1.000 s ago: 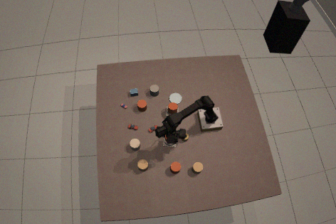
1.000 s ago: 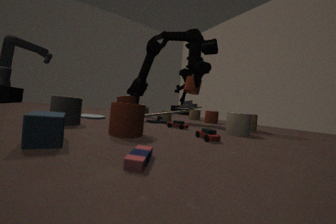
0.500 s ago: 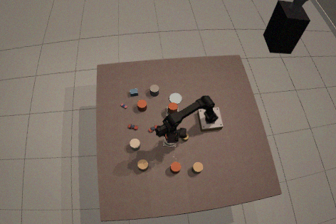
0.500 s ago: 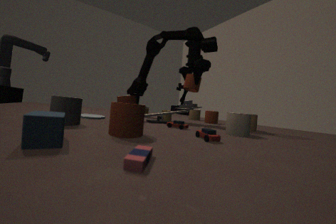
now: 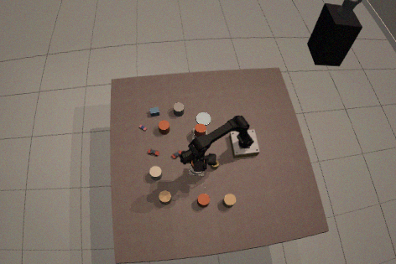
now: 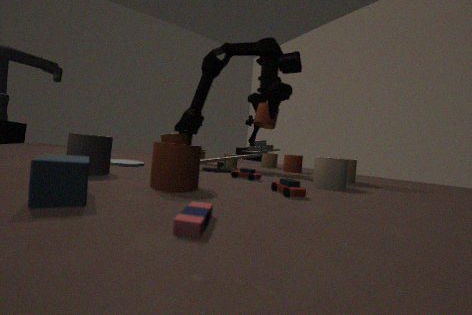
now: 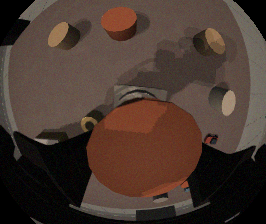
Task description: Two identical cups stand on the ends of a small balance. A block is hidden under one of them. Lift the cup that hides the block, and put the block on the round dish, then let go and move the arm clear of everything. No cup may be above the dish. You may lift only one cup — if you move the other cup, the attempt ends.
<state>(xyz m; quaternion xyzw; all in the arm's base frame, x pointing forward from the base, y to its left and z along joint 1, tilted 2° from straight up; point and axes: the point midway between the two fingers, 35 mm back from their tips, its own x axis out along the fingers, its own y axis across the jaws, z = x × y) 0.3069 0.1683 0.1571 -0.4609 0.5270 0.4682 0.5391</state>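
Now: the round dish 70 mm behind my gripper tip, 390 mm to the right of it and 170 mm below it. The rest, counted from my gripper tip: balance beam: 20 mm behind, 140 mm to the right, 130 mm below; then yellow block: 110 mm behind, 50 mm to the right, 150 mm below.
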